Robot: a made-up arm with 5 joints. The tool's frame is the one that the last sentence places.
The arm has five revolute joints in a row. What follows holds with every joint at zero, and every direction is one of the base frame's. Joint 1 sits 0.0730 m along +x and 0.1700 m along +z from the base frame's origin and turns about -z. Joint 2 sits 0.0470 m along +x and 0.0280 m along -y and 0.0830 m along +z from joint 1 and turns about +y. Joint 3 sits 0.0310 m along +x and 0.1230 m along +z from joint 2 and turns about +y. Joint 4 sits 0.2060 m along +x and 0.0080 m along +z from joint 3 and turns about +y. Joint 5 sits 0.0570 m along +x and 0.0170 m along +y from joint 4 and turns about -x. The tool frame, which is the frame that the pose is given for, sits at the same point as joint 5; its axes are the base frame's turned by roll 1.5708, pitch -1.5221 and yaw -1.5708 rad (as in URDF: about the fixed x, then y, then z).
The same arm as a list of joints. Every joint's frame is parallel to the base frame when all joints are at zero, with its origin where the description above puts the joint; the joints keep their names.
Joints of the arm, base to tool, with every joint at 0 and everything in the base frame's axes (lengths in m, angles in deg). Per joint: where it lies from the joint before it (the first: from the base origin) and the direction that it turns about. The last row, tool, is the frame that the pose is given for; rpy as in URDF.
joint 1: axis 0 0 -1 xyz 0.073 0 0.17
joint 2: axis 0 1 0 xyz 0.047 -0.028 0.083
joint 3: axis 0 1 0 xyz 0.031 0 0.123
joint 4: axis 0 1 0 xyz 0.206 0 0.008
joint 5: axis -1 0 0 xyz 0.057 0.017 0
tool: xyz 0 0 0 rpy 90 -87.21 -90

